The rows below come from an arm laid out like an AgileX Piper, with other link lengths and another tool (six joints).
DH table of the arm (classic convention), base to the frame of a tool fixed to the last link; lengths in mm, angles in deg. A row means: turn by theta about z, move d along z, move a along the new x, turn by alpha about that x. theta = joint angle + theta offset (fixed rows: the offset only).
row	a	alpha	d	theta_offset
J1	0	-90	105.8	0
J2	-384.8	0	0	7.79
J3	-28.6	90	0	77.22
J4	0	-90	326	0
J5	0	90	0	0
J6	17.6	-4	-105.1	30.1
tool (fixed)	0	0	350.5	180
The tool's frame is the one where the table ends.
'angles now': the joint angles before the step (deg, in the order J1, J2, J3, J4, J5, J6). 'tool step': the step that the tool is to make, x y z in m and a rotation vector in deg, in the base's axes. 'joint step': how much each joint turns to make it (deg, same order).
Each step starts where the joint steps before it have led.
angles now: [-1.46, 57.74, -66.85, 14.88, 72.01, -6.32]
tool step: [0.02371, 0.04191, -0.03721, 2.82, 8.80, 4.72]
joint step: [6.73, 8.16, 0.01, 1.88, -0.17, 2.69]
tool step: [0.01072, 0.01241, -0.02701, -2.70, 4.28, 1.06]
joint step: [4.30, 4.18, -0.01, -3.36, -0.40, 3.26]
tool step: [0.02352, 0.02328, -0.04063, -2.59, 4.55, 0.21]
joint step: [5.06, 6.82, 0.01, -3.04, -2.80, 4.69]
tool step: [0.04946, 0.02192, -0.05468, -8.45, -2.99, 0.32]
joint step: [7.35, 8.52, -0.01, -11.50, -9.32, 8.51]
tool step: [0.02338, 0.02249, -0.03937, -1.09, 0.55, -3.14]
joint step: [2.95, 5.99, 0.00, -3.11, -4.77, 7.51]
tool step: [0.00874, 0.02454, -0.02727, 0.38, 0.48, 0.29]
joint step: [2.30, 3.99, 0.00, -0.23, -3.59, 2.44]
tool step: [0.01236, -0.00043, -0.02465, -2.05, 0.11, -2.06]
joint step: [0.53, 3.26, 0.00, -3.28, -1.87, 4.32]
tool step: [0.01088, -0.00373, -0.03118, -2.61, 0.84, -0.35]
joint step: [0.00, 3.94, 0.00, -2.88, -1.76, 2.05]
